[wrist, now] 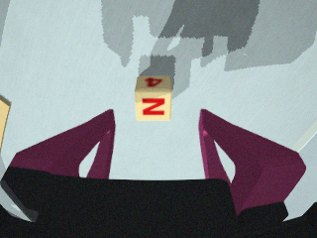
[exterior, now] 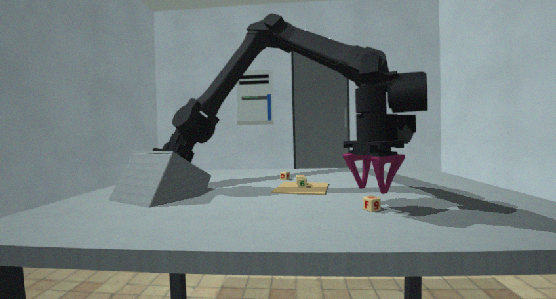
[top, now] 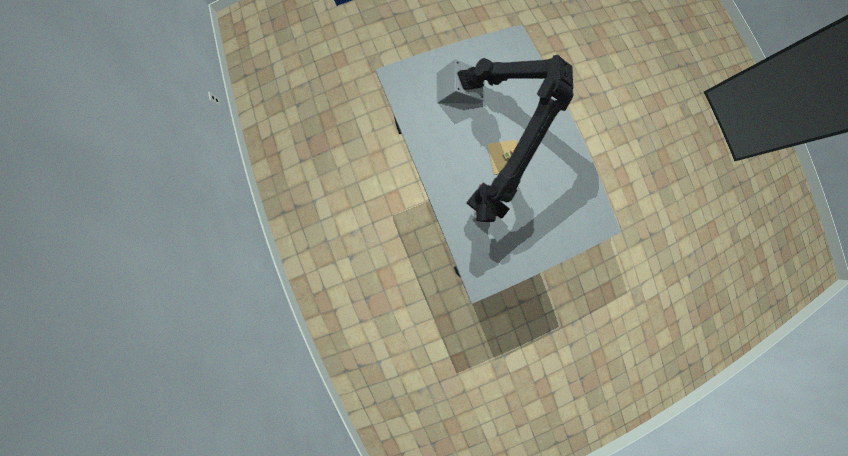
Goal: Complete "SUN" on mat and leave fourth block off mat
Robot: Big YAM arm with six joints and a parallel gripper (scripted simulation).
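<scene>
My gripper is now 3 cm above the wooden block. Also, from my hand: mat (14 cm behind, 20 cm to the left, 5 cm below).
</scene>
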